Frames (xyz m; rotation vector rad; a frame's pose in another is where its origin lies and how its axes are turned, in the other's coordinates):
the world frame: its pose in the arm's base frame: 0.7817 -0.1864 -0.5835 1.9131 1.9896 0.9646
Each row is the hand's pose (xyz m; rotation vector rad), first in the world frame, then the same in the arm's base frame.
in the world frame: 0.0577 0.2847 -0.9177 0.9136 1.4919 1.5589
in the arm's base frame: 0.4780 -0.4264 0.2978 -1.1071 -0.0986 -0.7163
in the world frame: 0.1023 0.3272 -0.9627 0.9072 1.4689 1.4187
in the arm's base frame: 0.4808 -0.4002 0.3694 -1.1183 -0.2359 -0.7425
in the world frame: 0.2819 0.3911 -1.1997 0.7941 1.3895 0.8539
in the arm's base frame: 0.3731 -0.3049 0.6374 -1.0996 -0.7931 -0.8990
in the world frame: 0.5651 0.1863 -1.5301 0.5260 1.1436 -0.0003
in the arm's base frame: -0.0189 -0.1229 0.8483 -0.9391 -1.7078 -1.1122
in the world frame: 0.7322 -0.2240 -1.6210 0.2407 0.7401 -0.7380
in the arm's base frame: -0.4247 0.0337 0.7242 -0.6432 -2.6126 -1.1661
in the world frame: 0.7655 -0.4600 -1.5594 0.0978 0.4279 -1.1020
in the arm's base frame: -0.5845 0.0985 0.5486 0.3767 2.7756 0.9359
